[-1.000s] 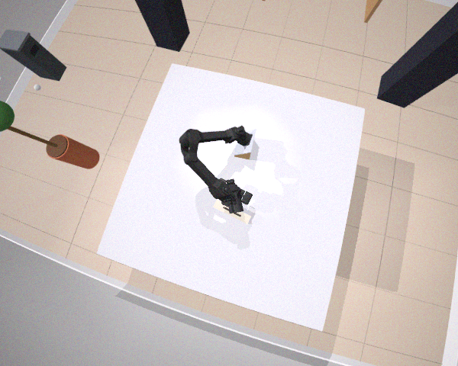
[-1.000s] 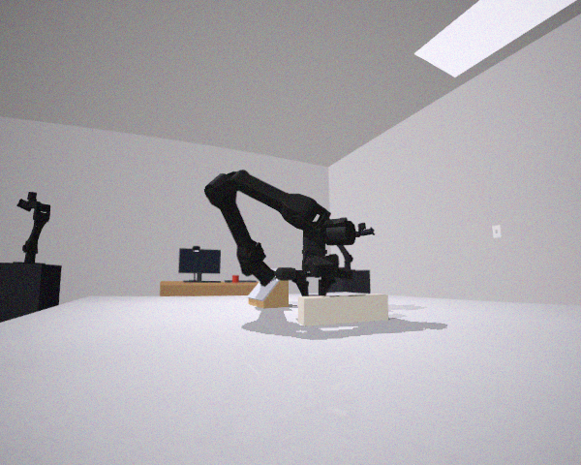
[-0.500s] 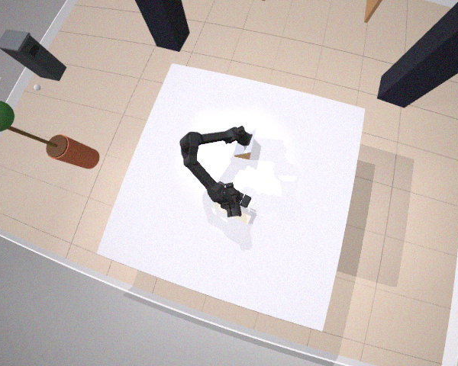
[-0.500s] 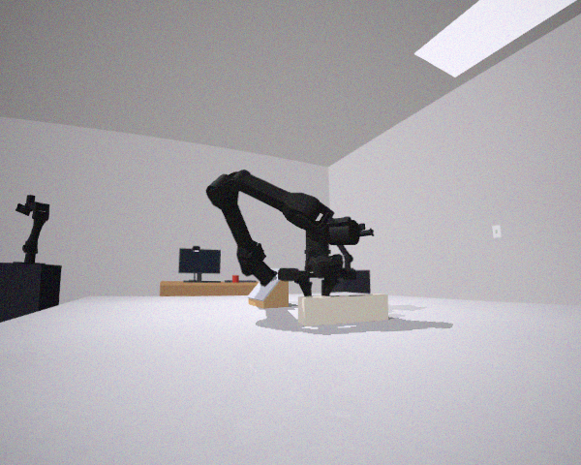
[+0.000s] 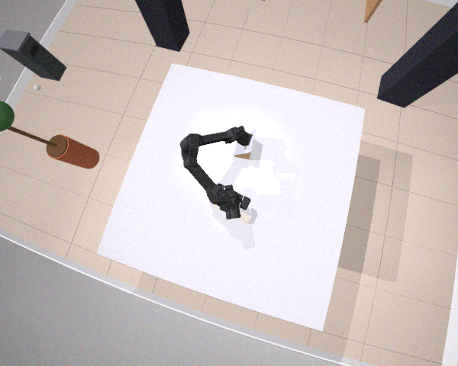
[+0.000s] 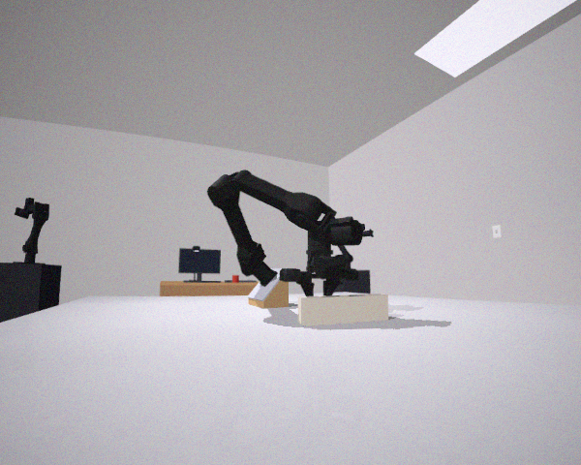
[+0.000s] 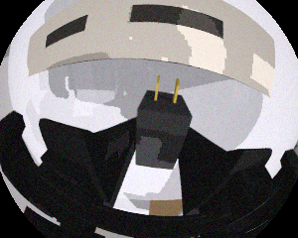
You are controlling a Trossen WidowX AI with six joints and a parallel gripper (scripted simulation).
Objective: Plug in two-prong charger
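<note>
The black two-prong charger is 2 cm ahead of my gripper tip and 1 cm above it.
</note>
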